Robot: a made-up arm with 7 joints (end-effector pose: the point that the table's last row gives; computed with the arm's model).
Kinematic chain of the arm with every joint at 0, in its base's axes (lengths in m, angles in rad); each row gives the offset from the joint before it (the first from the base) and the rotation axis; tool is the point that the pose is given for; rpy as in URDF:
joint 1: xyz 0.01 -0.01 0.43 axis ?
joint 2: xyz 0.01 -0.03 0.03 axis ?
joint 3: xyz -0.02 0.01 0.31 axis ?
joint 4: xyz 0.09 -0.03 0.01 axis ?
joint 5: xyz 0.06 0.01 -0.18 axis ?
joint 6: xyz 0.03 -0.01 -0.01 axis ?
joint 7: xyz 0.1 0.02 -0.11 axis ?
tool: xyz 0 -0.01 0.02 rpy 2.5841 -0.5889 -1.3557
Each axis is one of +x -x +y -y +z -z.
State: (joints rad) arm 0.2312 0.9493 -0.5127 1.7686 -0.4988 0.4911 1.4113
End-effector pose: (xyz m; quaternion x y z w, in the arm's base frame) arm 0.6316 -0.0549 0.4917 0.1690 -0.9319 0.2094 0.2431
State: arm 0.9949 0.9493 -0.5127 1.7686 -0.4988 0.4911 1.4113
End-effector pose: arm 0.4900 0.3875 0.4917 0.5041 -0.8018 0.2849 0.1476
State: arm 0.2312 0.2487 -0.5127 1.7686 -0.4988 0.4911 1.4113
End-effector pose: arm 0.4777 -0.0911 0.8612 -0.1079 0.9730 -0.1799 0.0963
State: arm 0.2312 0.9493 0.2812 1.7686 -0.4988 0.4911 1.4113
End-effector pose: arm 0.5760 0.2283 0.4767 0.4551 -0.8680 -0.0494 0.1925
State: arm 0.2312 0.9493 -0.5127 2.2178 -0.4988 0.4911 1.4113
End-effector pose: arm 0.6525 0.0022 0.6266 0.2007 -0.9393 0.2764 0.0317
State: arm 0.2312 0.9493 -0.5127 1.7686 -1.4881 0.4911 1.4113
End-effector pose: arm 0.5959 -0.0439 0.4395 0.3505 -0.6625 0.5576 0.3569
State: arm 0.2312 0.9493 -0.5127 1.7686 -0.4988 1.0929 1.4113
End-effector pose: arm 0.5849 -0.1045 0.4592 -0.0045 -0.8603 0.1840 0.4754
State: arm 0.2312 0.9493 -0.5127 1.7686 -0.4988 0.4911 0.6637
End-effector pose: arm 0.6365 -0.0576 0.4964 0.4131 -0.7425 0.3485 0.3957
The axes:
joint 1: +z
joint 2: +y
joint 3: +z
joint 4: -y
joint 5: -z
joint 6: +y
joint 7: -z

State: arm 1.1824 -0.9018 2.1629 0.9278 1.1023 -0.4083 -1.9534
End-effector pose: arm -0.4389 -0.1287 0.5777 -0.0605 -0.5583 -0.4853 0.6702
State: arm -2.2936 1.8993 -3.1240 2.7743 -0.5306 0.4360 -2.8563
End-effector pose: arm -0.4778 -0.4700 0.3489 -0.3553 -0.5848 0.5645 0.4617
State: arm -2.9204 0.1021 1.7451 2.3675 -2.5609 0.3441 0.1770
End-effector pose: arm 0.1127 -0.2815 0.9961 -0.1529 -0.0248 0.4730 0.8673
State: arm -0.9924 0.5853 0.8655 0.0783 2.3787 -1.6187 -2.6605
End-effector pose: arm 0.1200 -0.2288 0.5912 0.5656 -0.0139 -0.1930 0.8017
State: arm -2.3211 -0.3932 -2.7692 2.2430 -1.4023 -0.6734 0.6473
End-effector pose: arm 0.0721 0.3781 0.8748 -0.5241 0.0269 -0.4553 0.7193
